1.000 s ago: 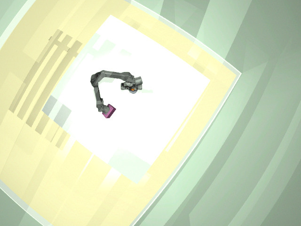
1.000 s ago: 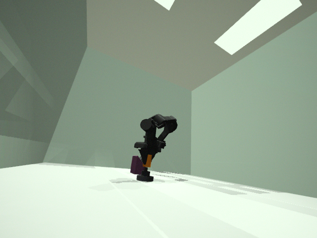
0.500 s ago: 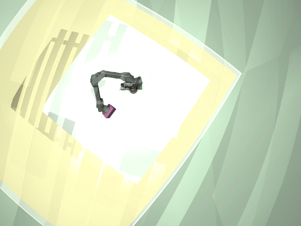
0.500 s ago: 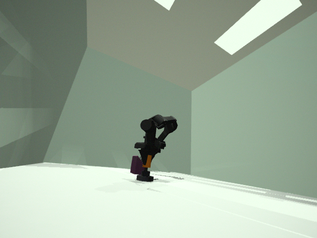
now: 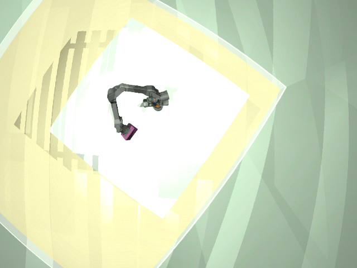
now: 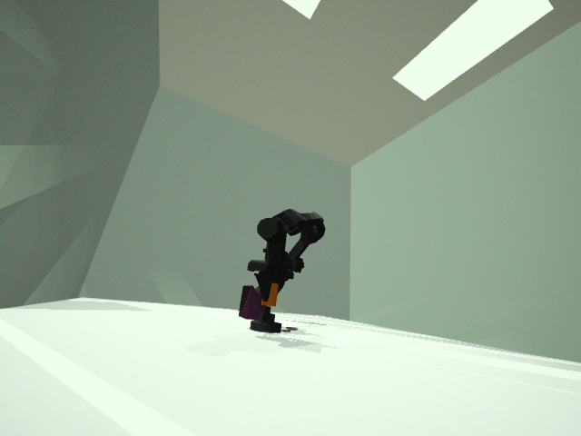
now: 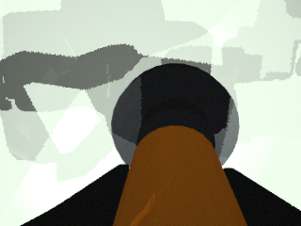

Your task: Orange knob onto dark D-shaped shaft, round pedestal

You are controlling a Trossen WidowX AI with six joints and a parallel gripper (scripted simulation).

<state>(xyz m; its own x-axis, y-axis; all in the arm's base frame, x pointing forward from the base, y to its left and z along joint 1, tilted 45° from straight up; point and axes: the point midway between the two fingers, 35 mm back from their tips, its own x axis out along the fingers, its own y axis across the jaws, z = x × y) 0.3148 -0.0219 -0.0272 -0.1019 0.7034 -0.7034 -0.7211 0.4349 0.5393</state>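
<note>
Now: the orange knob 20 mm above my gripper tip. Also, from my gripper tip: round pedestal 40 mm below.
</note>
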